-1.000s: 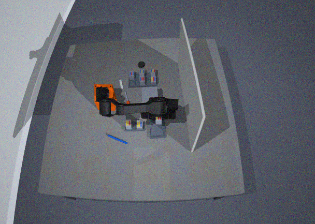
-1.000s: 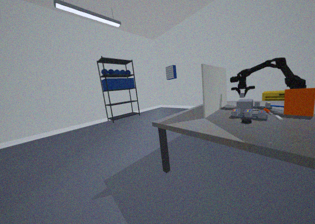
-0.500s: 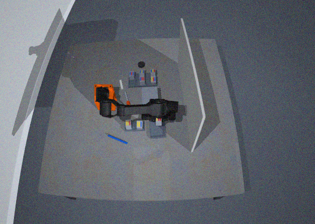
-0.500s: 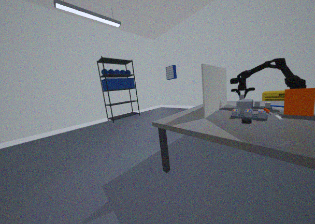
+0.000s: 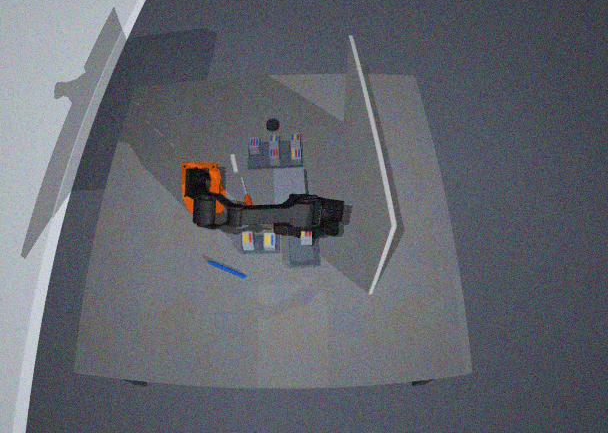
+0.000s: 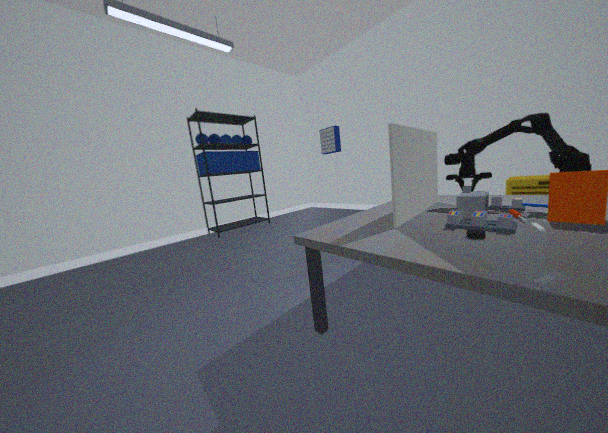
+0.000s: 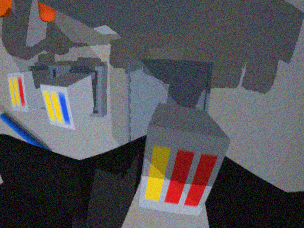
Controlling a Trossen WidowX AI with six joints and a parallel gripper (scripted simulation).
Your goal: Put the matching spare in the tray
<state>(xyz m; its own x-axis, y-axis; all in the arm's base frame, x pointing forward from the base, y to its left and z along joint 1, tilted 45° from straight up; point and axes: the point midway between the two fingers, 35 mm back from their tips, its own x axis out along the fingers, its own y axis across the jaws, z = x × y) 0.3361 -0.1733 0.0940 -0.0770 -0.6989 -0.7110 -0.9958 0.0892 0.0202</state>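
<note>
My gripper tip is 8 cm above the grey square tray and 1 cm past it. Also, from my gripper tip: tall grey panel 18 cm to the left, 18 cm ahead, 14 cm above; grey spare block 2 cm above; blue marker pen 26 cm behind, 8 cm below, 7 cm to the right.
</note>
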